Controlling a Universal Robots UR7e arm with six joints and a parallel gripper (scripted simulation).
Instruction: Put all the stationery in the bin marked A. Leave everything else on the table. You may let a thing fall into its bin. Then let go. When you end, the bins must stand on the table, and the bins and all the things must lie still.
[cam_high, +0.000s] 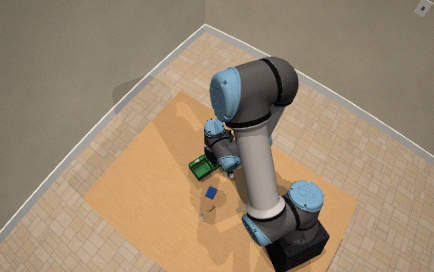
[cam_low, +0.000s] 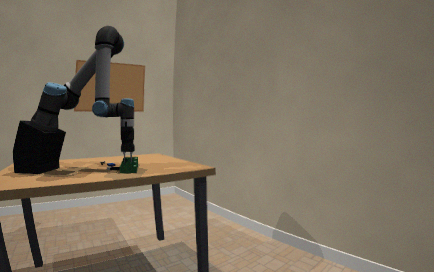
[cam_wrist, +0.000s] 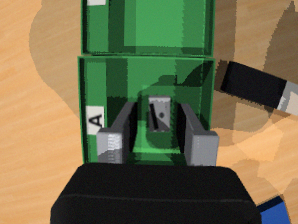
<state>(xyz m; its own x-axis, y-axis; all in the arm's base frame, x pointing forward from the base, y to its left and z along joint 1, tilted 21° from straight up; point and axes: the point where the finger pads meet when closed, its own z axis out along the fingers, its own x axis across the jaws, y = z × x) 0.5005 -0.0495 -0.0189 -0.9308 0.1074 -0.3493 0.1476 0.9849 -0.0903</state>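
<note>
My gripper is now 10 mm short of the green bin and 20 mm above it. From my hand the other things lie so: blue pad: 100 mm behind, 130 mm to the left, 40 mm below; black block: 90 mm behind, 10 mm to the right, 30 mm below; brass screw: 150 mm behind, 180 mm to the left, 40 mm below.
</note>
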